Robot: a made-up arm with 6 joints.
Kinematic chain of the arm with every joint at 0, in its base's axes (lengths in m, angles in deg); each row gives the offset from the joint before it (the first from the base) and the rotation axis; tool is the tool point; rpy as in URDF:
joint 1: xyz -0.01 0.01 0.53 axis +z
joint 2: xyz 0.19 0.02 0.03 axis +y
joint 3: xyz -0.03 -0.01 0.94 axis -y
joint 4: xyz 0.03 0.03 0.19 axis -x
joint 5: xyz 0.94 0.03 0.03 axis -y
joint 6: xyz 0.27 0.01 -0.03 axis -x
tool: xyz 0 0.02 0.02 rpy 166.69 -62.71 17.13
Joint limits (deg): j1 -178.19..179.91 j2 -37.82..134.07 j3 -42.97..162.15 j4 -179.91..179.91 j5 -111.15..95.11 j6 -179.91..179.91
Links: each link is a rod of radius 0.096 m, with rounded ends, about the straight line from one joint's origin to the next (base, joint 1, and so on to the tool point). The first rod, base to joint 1, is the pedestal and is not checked.
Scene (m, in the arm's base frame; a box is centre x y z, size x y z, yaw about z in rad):
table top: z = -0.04
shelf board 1: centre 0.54 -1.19 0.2 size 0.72 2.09 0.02 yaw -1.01
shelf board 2: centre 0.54 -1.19 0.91 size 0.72 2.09 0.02 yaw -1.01
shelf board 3: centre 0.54 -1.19 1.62 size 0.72 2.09 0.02 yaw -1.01
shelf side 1: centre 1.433 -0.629 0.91 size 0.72 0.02 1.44 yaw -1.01
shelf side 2: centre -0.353 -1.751 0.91 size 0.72 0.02 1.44 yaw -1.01
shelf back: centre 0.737 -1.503 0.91 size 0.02 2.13 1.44 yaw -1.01
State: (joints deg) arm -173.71 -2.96 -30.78 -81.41 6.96 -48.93
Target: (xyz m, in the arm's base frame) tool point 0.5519 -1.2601 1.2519
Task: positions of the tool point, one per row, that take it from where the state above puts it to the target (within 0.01 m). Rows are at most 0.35 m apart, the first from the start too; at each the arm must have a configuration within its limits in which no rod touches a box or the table.
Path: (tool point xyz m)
1: -1.2641 -0.4269 1.1439
2: -1.1356 -0.7141 1.1588
3: -0.9417 -0.9644 1.1742
4: -0.6924 -1.1633 1.1896
5: -0.4017 -1.2988 1.2050
6: -0.0853 -1.3622 1.2207
7: 0.2387 -1.3492 1.2363
8: 0.5518 -1.2601 1.2520

